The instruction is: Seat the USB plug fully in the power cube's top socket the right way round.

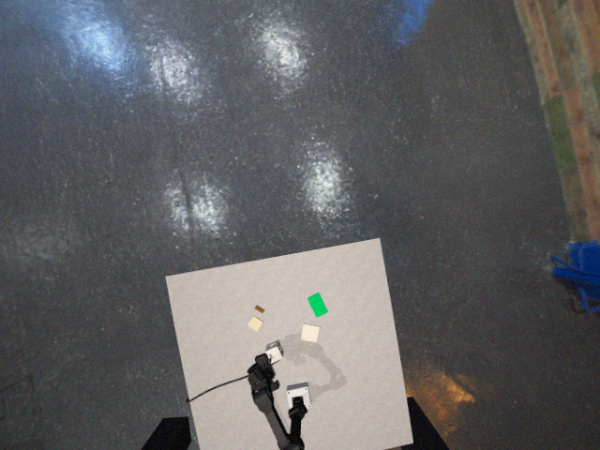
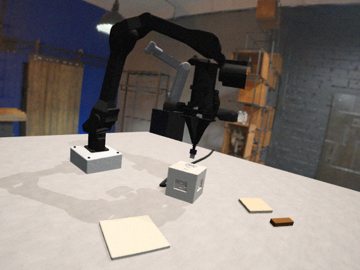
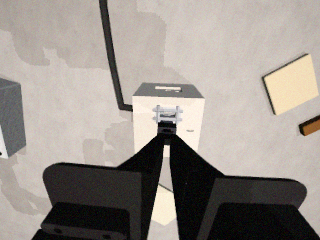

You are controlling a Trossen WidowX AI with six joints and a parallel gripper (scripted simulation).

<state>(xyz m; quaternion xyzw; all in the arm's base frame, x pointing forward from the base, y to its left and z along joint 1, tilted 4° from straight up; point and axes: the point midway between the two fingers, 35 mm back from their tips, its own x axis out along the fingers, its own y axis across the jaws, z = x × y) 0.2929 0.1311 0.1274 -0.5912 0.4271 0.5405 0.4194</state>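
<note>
The black USB plug lies 20 mm below my gripper tip. From my gripper tip the other things lie so: green card: 240 mm ahead, 300 mm to the right, 130 mm below; brown block: 250 mm ahead, 50 mm to the left, 130 mm below.
</note>
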